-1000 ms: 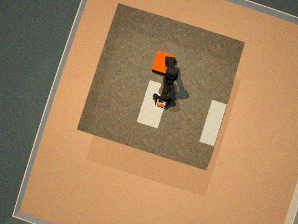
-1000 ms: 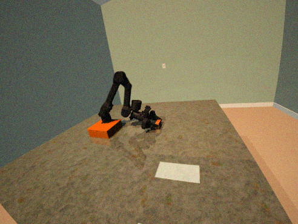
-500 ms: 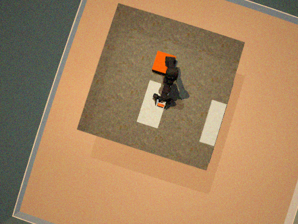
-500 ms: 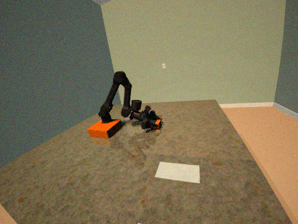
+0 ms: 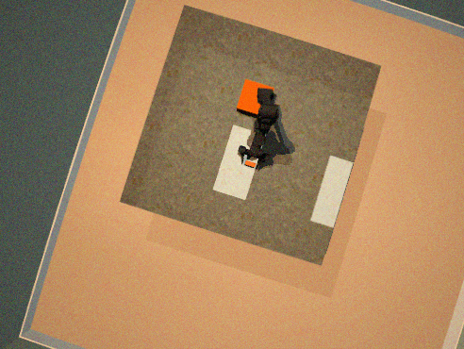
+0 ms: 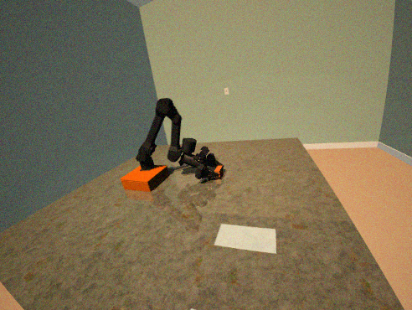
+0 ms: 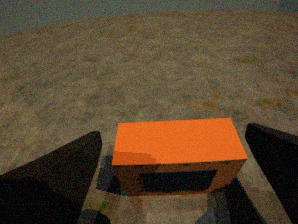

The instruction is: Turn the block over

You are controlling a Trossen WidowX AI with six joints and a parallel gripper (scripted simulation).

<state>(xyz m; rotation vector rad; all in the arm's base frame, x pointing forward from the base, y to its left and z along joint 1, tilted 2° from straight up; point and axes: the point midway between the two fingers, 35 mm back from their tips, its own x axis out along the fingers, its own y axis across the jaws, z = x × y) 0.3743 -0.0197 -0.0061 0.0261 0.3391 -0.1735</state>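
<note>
My gripper tip is now 20 mm past the block and 10 mm above it.
</note>
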